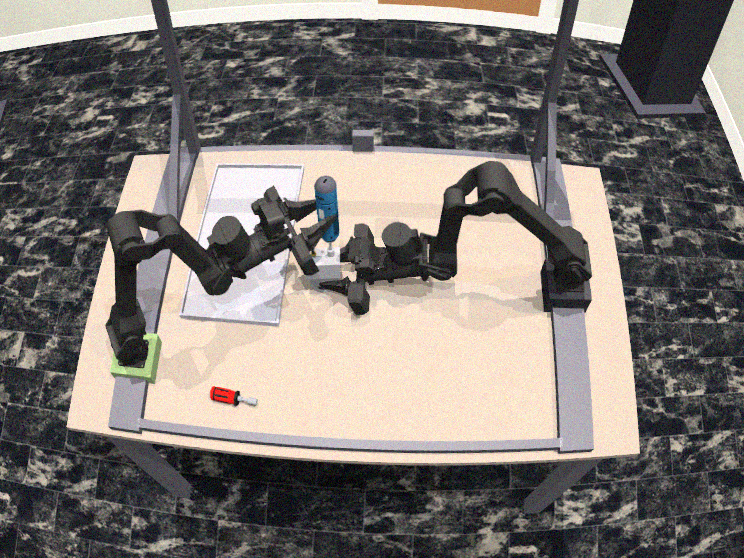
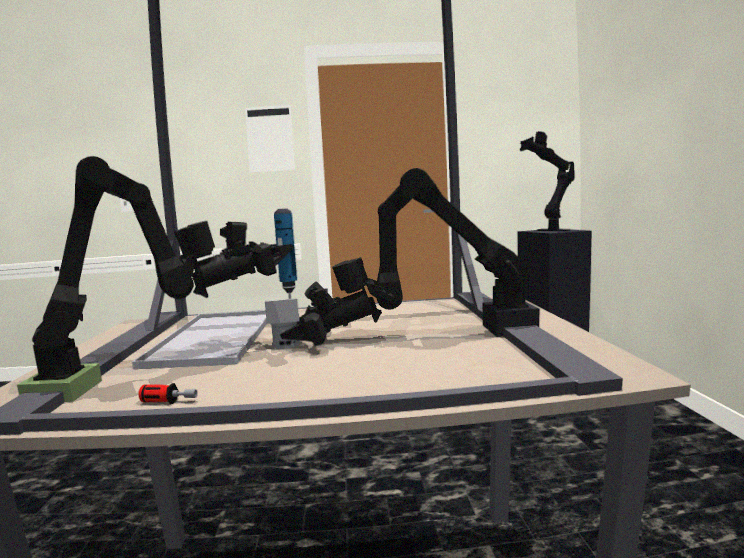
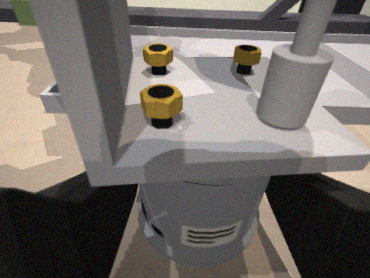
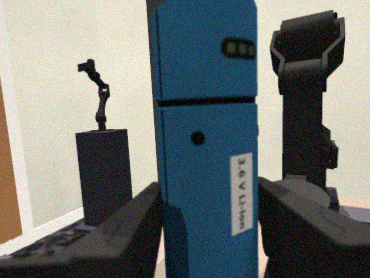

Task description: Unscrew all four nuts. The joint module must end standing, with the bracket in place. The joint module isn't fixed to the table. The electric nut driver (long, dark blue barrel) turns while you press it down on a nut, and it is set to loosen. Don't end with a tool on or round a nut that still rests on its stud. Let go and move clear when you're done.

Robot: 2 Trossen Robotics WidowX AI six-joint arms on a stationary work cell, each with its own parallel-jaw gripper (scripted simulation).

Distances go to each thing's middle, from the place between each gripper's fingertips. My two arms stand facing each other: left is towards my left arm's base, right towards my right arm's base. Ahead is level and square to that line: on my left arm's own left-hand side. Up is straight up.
Now: the joint module [image 3: 200,221] 30 mm to the right of my left hand and 10 mm behind it. Also, from my left hand: shallow tray [image 1: 255,300] 190 mm to the right, 140 mm behind, 30 mm below; grey bracket [image 2: 286,310] 40 mm above, 30 mm to the right, 10 mm behind.
Right now my right hand is 10 mm short of the grey bracket, 10 mm to the right of it and 140 mm above it. From my right hand the other things lie so: shallow tray: 130 mm behind, 160 mm to the right, 210 mm below; then joint module: 10 mm to the left, 180 mm below.
